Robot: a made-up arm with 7 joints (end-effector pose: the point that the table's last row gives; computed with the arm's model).
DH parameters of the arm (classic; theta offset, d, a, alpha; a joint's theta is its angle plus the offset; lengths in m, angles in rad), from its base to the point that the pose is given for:
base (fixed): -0.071 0 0 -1.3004
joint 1: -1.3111 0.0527 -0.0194 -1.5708
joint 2: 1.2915 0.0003 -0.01 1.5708
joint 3: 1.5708 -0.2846 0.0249 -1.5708
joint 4: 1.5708 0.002 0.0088 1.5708
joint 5: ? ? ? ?
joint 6: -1.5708 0 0.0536 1.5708
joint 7: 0 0.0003 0 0
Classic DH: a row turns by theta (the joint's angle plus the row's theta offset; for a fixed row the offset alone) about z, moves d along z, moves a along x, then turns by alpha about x.
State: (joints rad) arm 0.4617 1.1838 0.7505 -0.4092 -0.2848 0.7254 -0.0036
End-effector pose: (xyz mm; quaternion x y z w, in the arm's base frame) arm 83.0 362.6 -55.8 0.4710 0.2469 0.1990 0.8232
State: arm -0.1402 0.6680 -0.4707 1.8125 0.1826 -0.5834 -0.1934
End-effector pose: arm -24.1 335.8 -353.7 0.3512 0.6762 -0.1756 0.6234
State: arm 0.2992 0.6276 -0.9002 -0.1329 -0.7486 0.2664 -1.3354
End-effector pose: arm -70.9 106.0 -330.2 -0.4596 0.3528 -0.7163 0.3889
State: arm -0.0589 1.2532 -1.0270 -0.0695 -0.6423 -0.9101 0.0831
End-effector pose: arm 77.3 251.5 -219.7 0.0475 0.0609 -0.3627 0.9287
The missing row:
joint 5: 0 0.1189 0.0001 -1.5708
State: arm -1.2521 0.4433 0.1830 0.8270 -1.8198 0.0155 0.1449
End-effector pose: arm 440.8 152.1 -74.9 -0.7182 -0.0666 0.0031 0.6926
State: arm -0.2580 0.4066 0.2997 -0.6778 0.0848 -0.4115 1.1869
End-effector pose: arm 152.9 160.8 -140.2 -0.0775 -0.5882 0.4519 0.6662
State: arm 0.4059 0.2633 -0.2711 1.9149 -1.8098 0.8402 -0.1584
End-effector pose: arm -296.5 136.7 -312.4 -0.4657 0.6113 0.6367 0.0633
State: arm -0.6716 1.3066 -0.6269 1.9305 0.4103 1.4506 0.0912
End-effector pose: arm 52.1 441.9 -43.5 -0.3018 -0.7183 -0.5840 0.2281
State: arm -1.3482 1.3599 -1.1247 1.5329 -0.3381 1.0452 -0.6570
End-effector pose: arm 201.1 446.3 10.7 0.0664 0.6540 0.4367 0.6142
